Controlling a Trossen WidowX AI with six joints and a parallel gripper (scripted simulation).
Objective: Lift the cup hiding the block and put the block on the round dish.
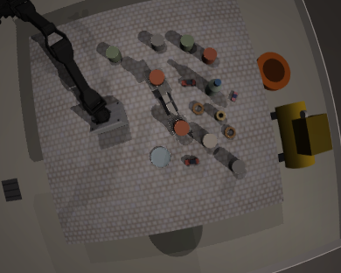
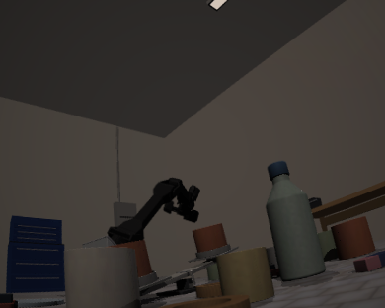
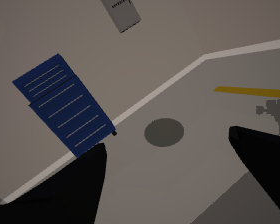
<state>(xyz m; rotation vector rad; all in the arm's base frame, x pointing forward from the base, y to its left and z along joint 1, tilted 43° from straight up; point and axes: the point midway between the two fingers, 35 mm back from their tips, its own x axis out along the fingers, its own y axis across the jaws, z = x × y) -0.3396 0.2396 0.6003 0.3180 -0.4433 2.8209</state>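
My gripper tip is now 740 mm to the left of the orange cup, 740 mm short of it and 300 mm above it. The rest, counted from my gripper tip: pale blue round dish (840 mm to the right, 600 mm ahead, 360 mm below); then bottle (930 mm ahead, 570 mm to the right, 250 mm below); then cream cylinder (860 mm ahead, 800 mm to the right, 320 mm below).
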